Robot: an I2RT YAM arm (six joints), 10 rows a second.
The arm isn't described. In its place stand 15 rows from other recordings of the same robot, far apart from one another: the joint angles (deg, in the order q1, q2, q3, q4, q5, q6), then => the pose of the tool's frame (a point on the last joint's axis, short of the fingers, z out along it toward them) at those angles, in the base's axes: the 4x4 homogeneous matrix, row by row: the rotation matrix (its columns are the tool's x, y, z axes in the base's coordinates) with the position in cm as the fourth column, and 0 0 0 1 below.
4.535 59.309 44.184 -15.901 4.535 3.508 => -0.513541 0.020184 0.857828 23.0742; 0.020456 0.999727 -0.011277 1.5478; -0.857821 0.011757 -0.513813 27.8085; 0 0 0 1
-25.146 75.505 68.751 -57.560 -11.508 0.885 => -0.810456 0.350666 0.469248 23.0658; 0.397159 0.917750 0.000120 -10.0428; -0.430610 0.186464 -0.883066 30.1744; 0 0 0 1
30.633 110.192 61.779 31.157 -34.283 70.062 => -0.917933 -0.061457 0.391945 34.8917; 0.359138 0.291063 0.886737 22.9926; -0.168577 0.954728 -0.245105 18.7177; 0 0 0 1
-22.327 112.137 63.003 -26.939 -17.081 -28.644 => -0.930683 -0.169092 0.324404 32.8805; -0.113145 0.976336 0.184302 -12.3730; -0.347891 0.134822 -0.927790 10.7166; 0 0 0 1
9.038 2.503 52.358 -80.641 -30.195 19.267 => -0.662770 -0.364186 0.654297 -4.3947; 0.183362 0.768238 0.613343 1.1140; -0.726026 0.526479 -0.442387 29.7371; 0 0 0 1
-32.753 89.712 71.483 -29.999 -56.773 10.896 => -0.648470 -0.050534 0.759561 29.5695; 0.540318 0.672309 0.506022 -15.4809; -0.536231 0.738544 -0.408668 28.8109; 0 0 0 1
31.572 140.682 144.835 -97.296 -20.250 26.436 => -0.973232 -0.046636 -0.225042 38.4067; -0.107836 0.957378 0.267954 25.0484; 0.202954 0.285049 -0.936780 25.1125; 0 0 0 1
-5.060 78.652 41.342 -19.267 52.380 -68.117 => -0.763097 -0.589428 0.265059 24.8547; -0.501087 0.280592 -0.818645 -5.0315; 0.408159 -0.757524 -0.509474 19.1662; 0 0 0 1
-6.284 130.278 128.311 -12.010 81.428 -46.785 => -0.871393 0.489297 0.035536 50.7602; -0.013328 0.048798 -0.998720 -9.1311; -0.490405 -0.870751 -0.036001 34.7311; 0 0 0 1
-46.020 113.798 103.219 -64.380 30.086 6.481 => -0.585856 0.784111 -0.204799 26.8793; 0.747743 0.425559 -0.509686 -30.4238; -0.312497 -0.451739 -0.835630 26.7842; 0 0 0 1
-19.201 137.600 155.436 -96.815 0.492 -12.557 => -0.976618 0.120988 0.177703 42.5575; 0.109904 0.991405 -0.070979 -14.8533; -0.184764 -0.049789 -0.981521 31.6097; 0 0 0 1
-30.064 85.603 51.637 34.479 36.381 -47.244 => -0.667796 0.627987 0.399601 28.2930; -0.296482 0.268014 -0.916661 -18.8170; -0.682750 -0.730617 0.007208 29.0524; 0 0 0 1
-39.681 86.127 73.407 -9.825 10.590 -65.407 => -0.812284 0.047259 0.581344 26.9057; -0.487448 0.492334 -0.721111 -23.1726; -0.320295 -0.869123 -0.376878 33.9691; 0 0 0 1
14.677 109.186 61.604 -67.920 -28.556 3.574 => -0.872883 0.031018 -0.486943 25.7839; -0.172021 0.914336 0.366603 8.5124; 0.456600 0.403766 -0.792773 12.7427; 0 0 0 1
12.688 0.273 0.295 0.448 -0.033 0.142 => 0.007457 -0.220223 0.975421 10.7869; 0.004219 0.975446 0.220196 2.4307; -0.999963 0.002474 0.008203 17.5752; 0 0 0 1
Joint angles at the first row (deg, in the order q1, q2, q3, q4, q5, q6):
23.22 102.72 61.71 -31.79 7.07 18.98
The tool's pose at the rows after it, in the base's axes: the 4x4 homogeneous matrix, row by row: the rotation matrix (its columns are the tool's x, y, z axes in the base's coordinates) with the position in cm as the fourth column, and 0 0 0 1 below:
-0.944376 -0.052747 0.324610 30.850; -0.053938 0.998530 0.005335 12.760; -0.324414 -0.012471 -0.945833 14.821; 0 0 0 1
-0.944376 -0.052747 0.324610 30.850; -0.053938 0.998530 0.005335 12.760; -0.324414 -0.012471 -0.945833 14.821; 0 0 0 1
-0.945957 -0.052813 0.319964 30.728; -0.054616 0.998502 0.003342 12.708; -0.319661 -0.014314 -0.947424 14.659; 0 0 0 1
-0.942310 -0.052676 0.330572 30.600; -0.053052 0.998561 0.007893 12.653; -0.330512 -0.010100 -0.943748 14.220; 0 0 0 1
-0.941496 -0.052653 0.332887 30.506; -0.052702 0.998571 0.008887 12.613; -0.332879 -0.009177 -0.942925 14.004; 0 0 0 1
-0.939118 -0.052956 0.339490 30.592; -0.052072 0.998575 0.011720 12.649; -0.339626 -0.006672 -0.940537 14.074; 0 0 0 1
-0.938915 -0.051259 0.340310 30.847; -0.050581 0.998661 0.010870 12.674; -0.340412 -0.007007 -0.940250 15.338; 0 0 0 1
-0.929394 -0.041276 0.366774 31.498; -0.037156 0.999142 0.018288 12.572; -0.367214 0.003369 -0.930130 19.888; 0 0 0 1
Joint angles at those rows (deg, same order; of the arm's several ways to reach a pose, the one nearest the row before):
23.22 102.72 60.90 -30.57 7.07 18.98
23.22 102.72 60.90 -30.57 7.07 18.98
23.22 102.72 60.53 -30.50 7.07 18.98
23.22 102.72 59.29 -28.56 7.07 18.98
23.22 102.72 58.70 -27.81 7.07 18.98
23.22 102.69 58.78 -27.48 7.07 18.96
23.09 101.80 60.93 -30.48 7.09 18.92
22.50 98.63 68.01 -38.98 7.09 18.89

